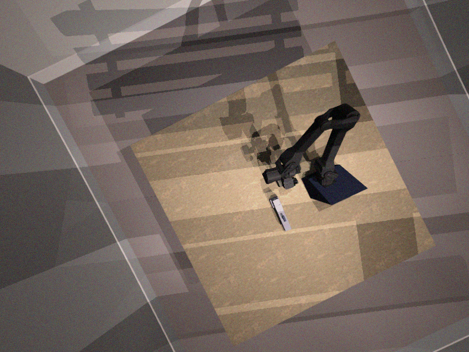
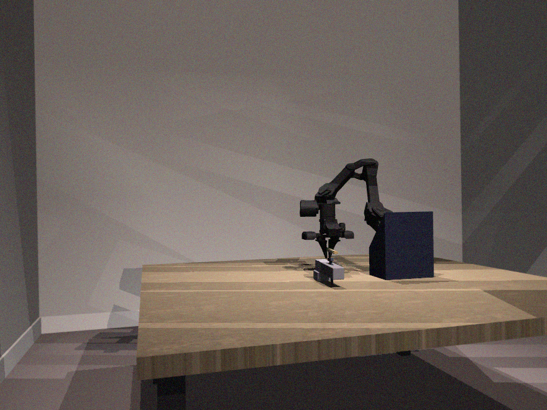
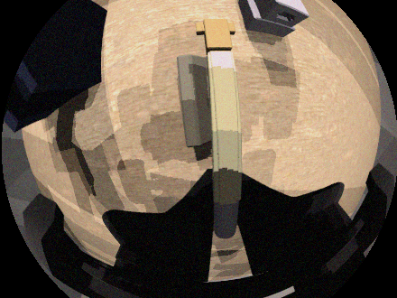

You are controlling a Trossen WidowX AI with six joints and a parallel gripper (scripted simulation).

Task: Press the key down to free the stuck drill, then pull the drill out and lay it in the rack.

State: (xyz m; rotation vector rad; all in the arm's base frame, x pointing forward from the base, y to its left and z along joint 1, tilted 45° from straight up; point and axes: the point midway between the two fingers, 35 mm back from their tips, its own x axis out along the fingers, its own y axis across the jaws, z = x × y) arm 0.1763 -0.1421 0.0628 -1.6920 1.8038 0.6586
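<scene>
The drill is 40 mm to the left of my gripper tip and 30 mm above it. The rest, counted from my gripper tip: thin dark stub: 90 mm ahead, 240 mm to the left; then small grey rack: 50 mm to the left, 30 mm below; then light grey block: 90 mm ahead, 210 mm to the left, 10 mm below.
</scene>
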